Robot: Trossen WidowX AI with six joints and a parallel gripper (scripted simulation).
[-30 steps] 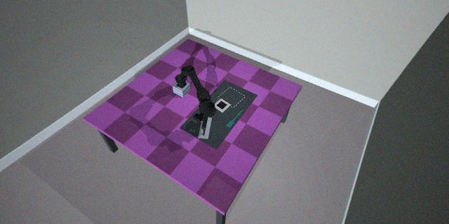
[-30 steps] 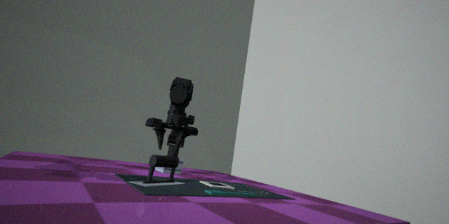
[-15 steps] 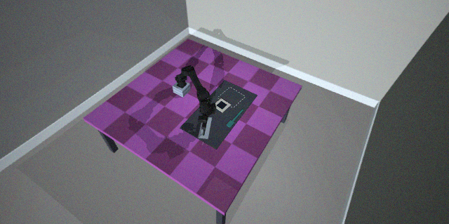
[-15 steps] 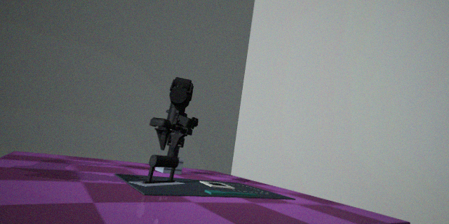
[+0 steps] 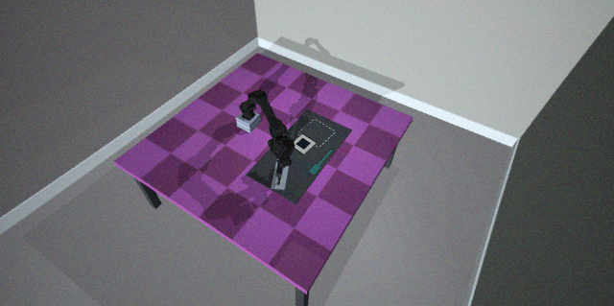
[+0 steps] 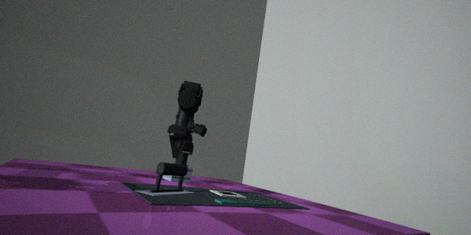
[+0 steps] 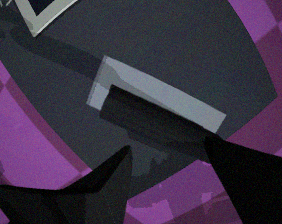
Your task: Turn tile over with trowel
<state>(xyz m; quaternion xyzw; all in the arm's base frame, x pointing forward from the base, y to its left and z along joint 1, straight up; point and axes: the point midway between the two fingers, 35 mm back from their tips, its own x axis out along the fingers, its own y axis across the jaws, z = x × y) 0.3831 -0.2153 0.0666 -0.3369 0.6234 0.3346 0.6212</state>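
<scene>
The trowel lies 1 cm behind my gripper tip, 2 cm to the left of it and 7 cm below it. Round my gripper tip: tool-shaped bar: 15 cm ahead, 18 cm to the left, 10 cm below; then dark mat: 2 cm ahead, 21 cm to the left, 13 cm below; then tile: 1 cm behind, 25 cm to the left, 10 cm below.
</scene>
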